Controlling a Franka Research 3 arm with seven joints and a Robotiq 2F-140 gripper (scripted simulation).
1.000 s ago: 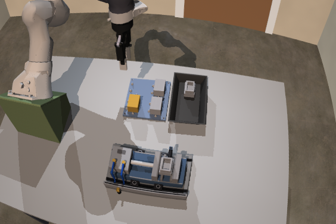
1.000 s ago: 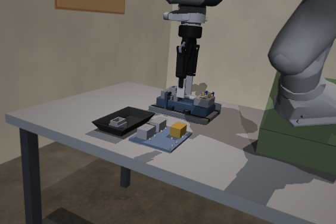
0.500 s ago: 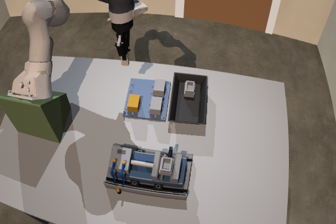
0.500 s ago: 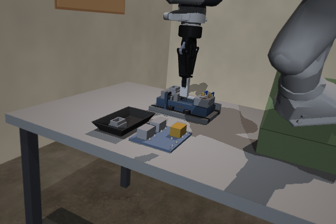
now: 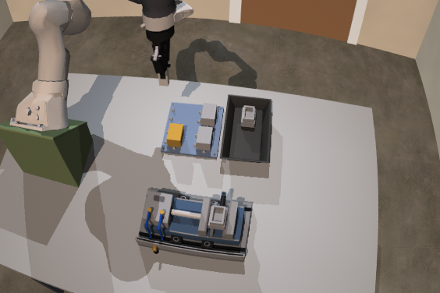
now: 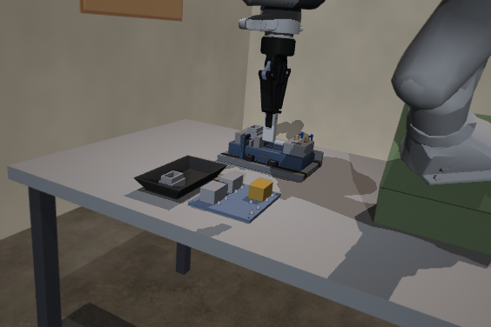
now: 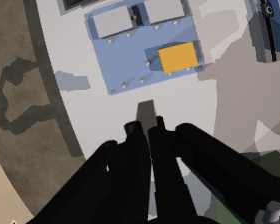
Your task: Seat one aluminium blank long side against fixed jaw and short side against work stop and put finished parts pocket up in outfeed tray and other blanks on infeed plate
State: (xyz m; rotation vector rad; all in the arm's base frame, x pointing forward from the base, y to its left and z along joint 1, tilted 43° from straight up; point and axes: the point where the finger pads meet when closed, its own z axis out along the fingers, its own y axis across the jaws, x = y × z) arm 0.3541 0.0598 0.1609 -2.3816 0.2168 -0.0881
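Now: the brass blank 190 mm below my hand, 70 mm to the right of it and 30 mm ahead of it. Round my hand: blue vise 360 mm to the right, 170 mm below, 90 mm ahead; then aluminium blank 190 mm below, 120 mm ahead, 80 mm to the right.
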